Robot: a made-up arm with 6 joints. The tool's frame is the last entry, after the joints. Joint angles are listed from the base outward. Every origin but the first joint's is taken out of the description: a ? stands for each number. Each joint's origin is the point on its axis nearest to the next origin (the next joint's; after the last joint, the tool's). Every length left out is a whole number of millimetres.
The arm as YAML. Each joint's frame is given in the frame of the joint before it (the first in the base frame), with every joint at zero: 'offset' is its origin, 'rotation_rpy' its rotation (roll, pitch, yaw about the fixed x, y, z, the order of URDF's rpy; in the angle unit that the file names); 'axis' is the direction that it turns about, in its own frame. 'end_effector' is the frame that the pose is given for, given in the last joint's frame.
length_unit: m
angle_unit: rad
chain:
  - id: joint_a
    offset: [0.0, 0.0, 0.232]
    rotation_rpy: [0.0, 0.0, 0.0]
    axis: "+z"
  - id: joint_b
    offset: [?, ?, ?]
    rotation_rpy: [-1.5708, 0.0, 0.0]
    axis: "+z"
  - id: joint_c
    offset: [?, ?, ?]
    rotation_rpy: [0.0, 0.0, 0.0]
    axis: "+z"
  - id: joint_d
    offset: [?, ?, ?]
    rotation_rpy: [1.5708, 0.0, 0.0]
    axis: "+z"
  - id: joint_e
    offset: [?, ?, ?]
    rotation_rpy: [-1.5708, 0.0, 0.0]
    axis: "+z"
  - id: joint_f
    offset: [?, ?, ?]
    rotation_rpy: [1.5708, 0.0, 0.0]
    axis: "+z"
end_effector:
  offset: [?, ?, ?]
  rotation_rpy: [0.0, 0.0, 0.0]
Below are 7 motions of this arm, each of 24 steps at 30 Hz.
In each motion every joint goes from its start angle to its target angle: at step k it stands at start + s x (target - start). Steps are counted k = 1, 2, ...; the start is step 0. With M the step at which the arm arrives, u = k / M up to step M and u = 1 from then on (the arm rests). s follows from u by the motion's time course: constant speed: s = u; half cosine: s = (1 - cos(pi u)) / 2; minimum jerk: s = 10 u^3 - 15 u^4 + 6 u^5.
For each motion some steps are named. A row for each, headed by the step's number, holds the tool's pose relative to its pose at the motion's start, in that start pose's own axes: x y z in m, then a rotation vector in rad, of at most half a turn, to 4 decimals.
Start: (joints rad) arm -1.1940 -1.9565 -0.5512 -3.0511 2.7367 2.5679
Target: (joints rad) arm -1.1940 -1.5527 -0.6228 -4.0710 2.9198 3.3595
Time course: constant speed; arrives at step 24
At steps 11, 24:
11: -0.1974 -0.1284 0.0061 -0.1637 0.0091 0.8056
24: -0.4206 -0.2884 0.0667 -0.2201 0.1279 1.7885

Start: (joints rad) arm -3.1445 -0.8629 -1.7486 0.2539 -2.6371 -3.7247
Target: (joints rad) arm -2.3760 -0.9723 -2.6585 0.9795 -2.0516 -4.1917
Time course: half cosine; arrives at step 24
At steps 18, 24:
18: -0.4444 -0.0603 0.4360 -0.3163 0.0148 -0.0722
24: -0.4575 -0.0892 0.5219 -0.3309 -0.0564 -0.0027

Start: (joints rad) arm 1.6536 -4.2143 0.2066 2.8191 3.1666 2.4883
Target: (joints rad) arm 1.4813 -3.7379 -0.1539 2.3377 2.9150 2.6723
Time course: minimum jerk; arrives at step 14
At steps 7, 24:
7: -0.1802 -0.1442 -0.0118 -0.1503 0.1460 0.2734
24: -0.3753 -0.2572 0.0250 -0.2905 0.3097 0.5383

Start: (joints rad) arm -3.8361 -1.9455 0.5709 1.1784 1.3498 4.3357
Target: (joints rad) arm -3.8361 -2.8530 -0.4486 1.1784 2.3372 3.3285
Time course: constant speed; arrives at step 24
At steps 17, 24:
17: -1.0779 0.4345 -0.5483 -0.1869 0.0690 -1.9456
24: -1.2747 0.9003 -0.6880 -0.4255 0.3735 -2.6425

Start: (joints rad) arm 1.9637 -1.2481 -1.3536 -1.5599 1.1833 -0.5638
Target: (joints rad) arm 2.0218 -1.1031 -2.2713 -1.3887 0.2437 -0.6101
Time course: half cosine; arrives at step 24
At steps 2, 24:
2: 0.0046 -0.0065 0.0001 0.0111 -0.0115 0.0122
24: 0.4412 -0.2988 -0.1468 0.9730 -0.4978 0.5651

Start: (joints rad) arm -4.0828 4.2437 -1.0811 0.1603 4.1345 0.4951
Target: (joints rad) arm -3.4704 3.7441 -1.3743 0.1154 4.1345 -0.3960
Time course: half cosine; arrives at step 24
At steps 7, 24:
7: 0.0812 -0.0930 0.0873 -0.1437 -0.1035 -0.0779
24: 0.4000 -0.1194 0.4860 -0.3726 -0.7015 -0.2208

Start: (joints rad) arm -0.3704 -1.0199 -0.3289 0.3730 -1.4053 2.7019
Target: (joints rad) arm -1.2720 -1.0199 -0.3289 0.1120 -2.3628 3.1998
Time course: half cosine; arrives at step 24
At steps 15, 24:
15: 0.5315 -0.5206 -0.3866 0.0839 0.5189 0.9709
24: 0.8296 -0.5951 -0.5841 0.0307 0.7230 1.4488

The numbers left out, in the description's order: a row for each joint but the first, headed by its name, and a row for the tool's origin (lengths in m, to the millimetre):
joint_b: 0.0 0.029 0.0
joint_c: 0.0 -0.852 0.0
joint_d: 0.0 -0.609 0.0
joint_e: 0.0 0.0 0.0
joint_f: 0.0 -0.123 0.0
tool: 0.0 0.0 0.0

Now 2 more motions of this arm.
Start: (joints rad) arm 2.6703 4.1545 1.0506 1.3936 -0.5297 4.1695
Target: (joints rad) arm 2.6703 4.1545 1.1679 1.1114 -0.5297 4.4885
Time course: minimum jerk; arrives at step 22
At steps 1, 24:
1: 0.0000 0.0000 0.0000 0.0000 0.0000 0.0000
24: 0.0486 0.0457 -0.0102 -0.0169 -0.0562 0.0192

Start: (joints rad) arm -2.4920 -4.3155 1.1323 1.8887 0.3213 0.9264
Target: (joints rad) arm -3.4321 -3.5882 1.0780 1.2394 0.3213 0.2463
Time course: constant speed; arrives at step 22
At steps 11, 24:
11: -0.5116 0.0766 0.0980 0.2007 -0.1789 -0.0936
24: -0.8168 -0.2380 0.1726 0.5445 -0.0363 -0.1977

